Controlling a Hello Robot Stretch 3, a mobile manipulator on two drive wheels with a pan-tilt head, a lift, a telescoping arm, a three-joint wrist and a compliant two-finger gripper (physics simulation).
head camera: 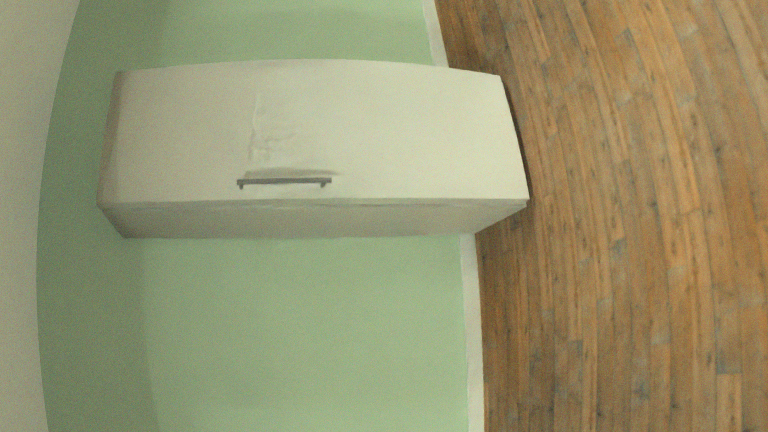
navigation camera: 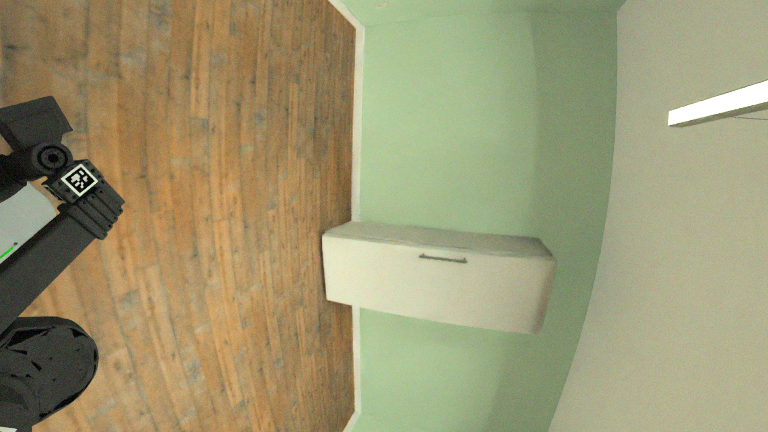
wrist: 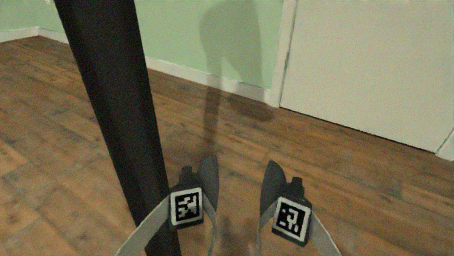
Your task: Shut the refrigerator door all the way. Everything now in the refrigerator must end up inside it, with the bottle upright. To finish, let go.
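Places are measured from the robot's base along level axes (x left, y back, z up), in millimetres.
Pixels of known places: gripper, fingertip midpoint: (wrist: 241, 175).
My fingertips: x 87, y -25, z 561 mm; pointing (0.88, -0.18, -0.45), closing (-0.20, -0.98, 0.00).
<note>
Behind a point stands the place of what it marks.
The refrigerator (head camera: 322, 128) {x -1072, y 1789, z 885 mm} (navigation camera: 429, 284) {x -1065, y 1802, z 956 mm} is a tall off-white box against the green wall, lying sideways in the turned head and navigation views. Its front door bears a dark bar handle (head camera: 284, 181) {x -1146, y 1562, z 1042 mm} (navigation camera: 443, 258) {x -1149, y 1561, z 1051 mm}. The door looks closed or nearly so; a thin seam runs along its handle-side edge, and I cannot tell whether a small gap remains. The bottle and other contents are hidden. My gripper (wrist: 241, 175) {x 87, y -25, z 561 mm} is open and empty in the wrist view, above the wooden floor and away from the refrigerator.
The wooden floor (head camera: 617, 214) {x -905, y 1076, z 1 mm} (navigation camera: 214, 161) {x -811, y 506, z 1 mm} (wrist: 75, 125) {x 1007, y 683, z 1 mm} meets the green wall (head camera: 300, 322) {x -1996, y 1649, z 906 mm} (navigation camera: 445, 107) {x -2440, y 1059, z 923 mm} at a white baseboard. My dark mast (wrist: 110, 100) {x 116, y 69, z 615 mm} stands left in the wrist view, with a white room door (wrist: 370, 65) {x 904, y -735, z 343 mm} at the right. A bright ceiling lamp (navigation camera: 719, 104) {x -1036, y 358, z 2077 mm} shows in the navigation view.
</note>
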